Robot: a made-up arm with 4 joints.
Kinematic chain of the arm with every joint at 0, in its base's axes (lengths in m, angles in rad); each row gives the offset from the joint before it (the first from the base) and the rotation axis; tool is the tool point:
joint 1: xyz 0 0 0.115 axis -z
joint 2: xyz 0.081 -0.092 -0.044 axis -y
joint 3: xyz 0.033 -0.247 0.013 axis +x
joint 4: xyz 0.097 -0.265 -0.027 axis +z
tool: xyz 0.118 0.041 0
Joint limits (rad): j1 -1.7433..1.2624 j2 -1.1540..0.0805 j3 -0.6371..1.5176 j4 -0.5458..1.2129
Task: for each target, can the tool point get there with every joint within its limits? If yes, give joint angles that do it. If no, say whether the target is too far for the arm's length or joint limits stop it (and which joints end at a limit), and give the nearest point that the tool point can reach.
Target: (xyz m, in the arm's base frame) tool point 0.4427 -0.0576 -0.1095
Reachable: yes | joints -0.9633 -0.3445 1.0057 0.8409
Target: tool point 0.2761 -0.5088 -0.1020
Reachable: yes | joints -0.0832 -0.8166 -0.0327 0.3074
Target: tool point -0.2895 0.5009 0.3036
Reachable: no: joint limits stop it (at a limit: joint 1, joint 2, joint 3) | nearest point 0.2651 0.3473 -0.0647 | short by 0.683 m
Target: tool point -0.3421 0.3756 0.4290
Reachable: no: joint limits stop it (at a limit: joint 1, joint 2, joint 3, joint 4) | nearest point -0.2991 -0.1136 -0.1025 | short by 0.724 m
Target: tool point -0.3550 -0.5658 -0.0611
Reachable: yes | joints 1.0285 -0.6752 -0.1890 -0.2666
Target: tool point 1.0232 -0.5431 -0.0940
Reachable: no: too far | nearest point 0.6244 -0.3314 -0.0179 | short by 0.458 m
